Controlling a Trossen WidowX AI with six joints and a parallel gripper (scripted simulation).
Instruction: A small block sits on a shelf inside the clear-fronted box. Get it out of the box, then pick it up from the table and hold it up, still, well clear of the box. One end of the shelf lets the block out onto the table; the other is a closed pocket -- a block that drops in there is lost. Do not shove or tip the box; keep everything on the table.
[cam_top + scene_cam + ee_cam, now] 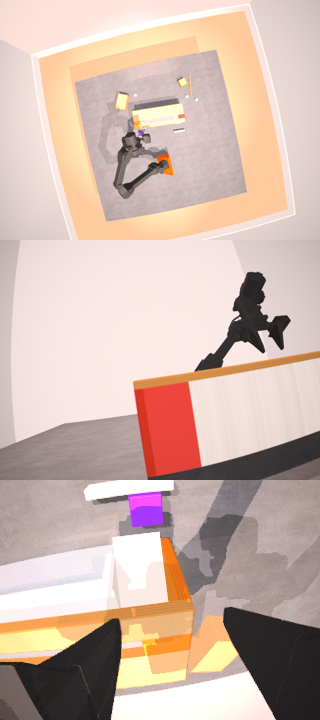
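Now: gripper tip 150 mm above the purple block and 20 mm past it. Also, from my gripper tip: thin orange stick 520 mm to the right, 260 mm ahead, 160 mm below; clear-fronted box 180 mm to the right, 100 mm below, 40 mm ahead.
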